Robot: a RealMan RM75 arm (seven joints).
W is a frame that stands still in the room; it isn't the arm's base.
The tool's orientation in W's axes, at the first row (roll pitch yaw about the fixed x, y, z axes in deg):
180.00 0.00 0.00
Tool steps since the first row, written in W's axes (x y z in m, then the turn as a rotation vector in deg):
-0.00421 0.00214 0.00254 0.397 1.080 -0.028
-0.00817 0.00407 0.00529 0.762 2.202 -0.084
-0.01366 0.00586 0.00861 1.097 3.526 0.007
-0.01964 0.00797 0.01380 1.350 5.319 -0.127
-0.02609 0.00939 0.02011 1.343 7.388 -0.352
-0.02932 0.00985 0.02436 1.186 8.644 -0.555
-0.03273 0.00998 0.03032 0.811 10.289 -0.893
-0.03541 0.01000 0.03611 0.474 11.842 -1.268
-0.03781 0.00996 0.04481 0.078 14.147 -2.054
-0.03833 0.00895 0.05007 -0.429 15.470 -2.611
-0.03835 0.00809 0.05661 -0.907 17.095 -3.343
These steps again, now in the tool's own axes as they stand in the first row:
-0.00421 -0.00214 -0.00254 0.397 -1.080 0.028
-0.00817 -0.00407 -0.00529 0.762 -2.202 0.084
-0.01366 -0.00586 -0.00861 1.097 -3.526 -0.007
-0.01964 -0.00797 -0.01380 1.350 -5.319 0.127
-0.02609 -0.00939 -0.02011 1.343 -7.388 0.352
-0.02932 -0.00985 -0.02436 1.186 -8.644 0.555
-0.03273 -0.00998 -0.03032 0.811 -10.289 0.893
-0.03541 -0.01000 -0.03611 0.474 -11.842 1.268
-0.03781 -0.00996 -0.04481 0.078 -14.147 2.054
-0.03833 -0.00895 -0.05007 -0.429 -15.470 2.611
-0.03835 -0.00809 -0.05661 -0.907 -17.095 3.343

